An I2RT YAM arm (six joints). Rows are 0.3 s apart.
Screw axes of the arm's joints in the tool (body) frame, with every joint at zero. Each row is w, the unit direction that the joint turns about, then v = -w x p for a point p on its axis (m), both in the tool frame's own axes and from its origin. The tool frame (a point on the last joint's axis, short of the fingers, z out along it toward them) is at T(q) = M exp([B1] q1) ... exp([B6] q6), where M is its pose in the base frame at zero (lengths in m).
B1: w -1 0 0 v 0.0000 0.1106 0.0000
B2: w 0 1 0 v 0.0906 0.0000 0.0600
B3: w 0 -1 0 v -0.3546 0.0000 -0.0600
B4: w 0 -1 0 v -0.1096 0.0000 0.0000
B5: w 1 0 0 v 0.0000 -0.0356 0.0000
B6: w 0 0 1 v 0.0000 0.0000 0.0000
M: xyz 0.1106 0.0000 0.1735 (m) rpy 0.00 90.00 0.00 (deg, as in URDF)
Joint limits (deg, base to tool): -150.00..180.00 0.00..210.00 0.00..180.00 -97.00..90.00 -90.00..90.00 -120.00..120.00
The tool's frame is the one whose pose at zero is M.
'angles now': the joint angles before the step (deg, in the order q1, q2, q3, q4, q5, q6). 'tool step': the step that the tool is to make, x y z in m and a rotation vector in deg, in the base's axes. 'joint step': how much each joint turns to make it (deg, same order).
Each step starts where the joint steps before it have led.
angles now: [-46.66 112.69 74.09 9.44 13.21 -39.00]
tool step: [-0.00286 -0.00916 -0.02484 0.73 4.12 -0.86]
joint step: [-0.97 3.49 0.00 0.70 1.19 -2.30]
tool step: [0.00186 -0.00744 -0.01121 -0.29 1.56 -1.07]
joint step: [-0.36 2.54 1.25 0.65 1.32 -0.79]
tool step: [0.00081 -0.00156 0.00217 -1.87 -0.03 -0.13]
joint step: [0.00 0.09 -0.02 1.80 0.76 -1.02]
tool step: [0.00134 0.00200 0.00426 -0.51 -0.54 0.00]
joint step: [0.31 -0.57 -0.08 0.19 0.24 0.22]
